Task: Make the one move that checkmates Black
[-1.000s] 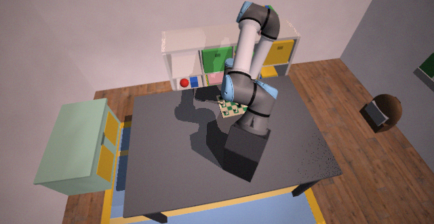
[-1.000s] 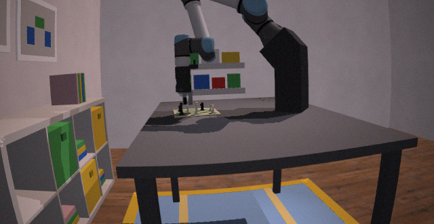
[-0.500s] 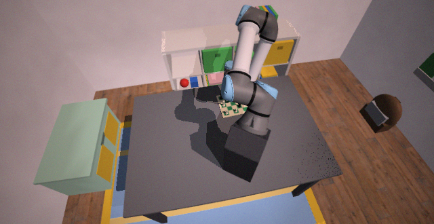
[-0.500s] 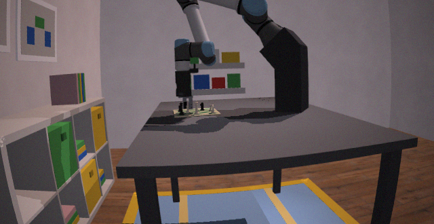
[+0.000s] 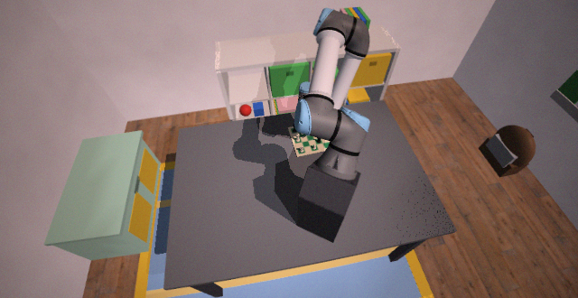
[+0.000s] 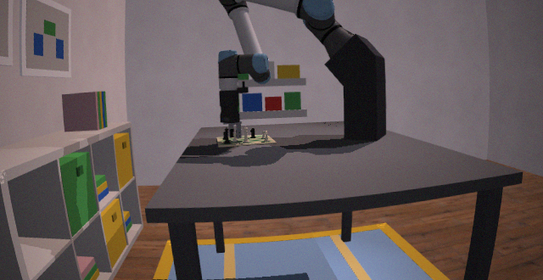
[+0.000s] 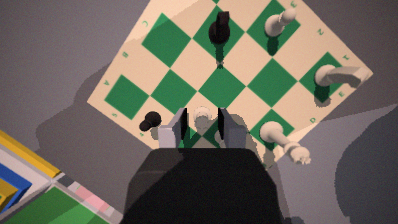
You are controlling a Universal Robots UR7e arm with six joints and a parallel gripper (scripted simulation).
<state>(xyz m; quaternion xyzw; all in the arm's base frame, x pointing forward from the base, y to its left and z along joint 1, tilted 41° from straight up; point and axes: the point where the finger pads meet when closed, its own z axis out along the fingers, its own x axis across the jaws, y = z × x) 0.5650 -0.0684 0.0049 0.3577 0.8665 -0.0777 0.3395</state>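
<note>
Now: hand 1 cm above the white piece. From my hand the other things lie so: chessboard 4 cm behind, 3 cm below; black pawn 4 cm ahead, 4 cm to the right, 1 cm below; tall black piece 8 cm behind, 4 cm to the right, 1 cm below.
</note>
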